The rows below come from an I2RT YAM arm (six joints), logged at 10 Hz.
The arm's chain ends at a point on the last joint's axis. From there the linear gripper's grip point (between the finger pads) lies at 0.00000 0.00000 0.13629 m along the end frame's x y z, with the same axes.
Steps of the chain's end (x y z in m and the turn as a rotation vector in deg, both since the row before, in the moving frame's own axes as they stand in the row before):
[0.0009, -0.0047, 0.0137, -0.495, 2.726, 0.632]
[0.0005, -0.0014, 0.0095, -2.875, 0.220, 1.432]
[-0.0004, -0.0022, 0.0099, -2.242, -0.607, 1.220]
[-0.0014, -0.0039, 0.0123, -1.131, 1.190, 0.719]
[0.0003, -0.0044, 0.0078, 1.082, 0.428, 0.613]
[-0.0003, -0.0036, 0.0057, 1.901, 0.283, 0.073]
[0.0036, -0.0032, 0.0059, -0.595, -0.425, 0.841]
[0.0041, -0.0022, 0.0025, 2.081, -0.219, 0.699]
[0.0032, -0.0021, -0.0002, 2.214, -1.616, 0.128]
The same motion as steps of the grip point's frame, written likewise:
[0.0074, -0.0035, 0.0135, -0.495, 2.726, 0.632]
[0.0009, 0.0054, 0.0093, -2.875, 0.220, 1.432]
[-0.0019, 0.0031, 0.0098, -2.242, -0.607, 1.220]
[0.0014, -0.0012, 0.0122, -1.131, 1.190, 0.719]
[0.0013, -0.0070, 0.0078, 1.082, 0.428, 0.613]
[0.0004, -0.0081, 0.0056, 1.901, 0.283, 0.073]
[0.0026, -0.0018, 0.0059, -0.595, -0.425, 0.841]
[0.0036, -0.0072, 0.0024, 2.081, -0.219, 0.699]
[-0.0006, -0.0074, -0.0004, 2.214, -1.616, 0.128]

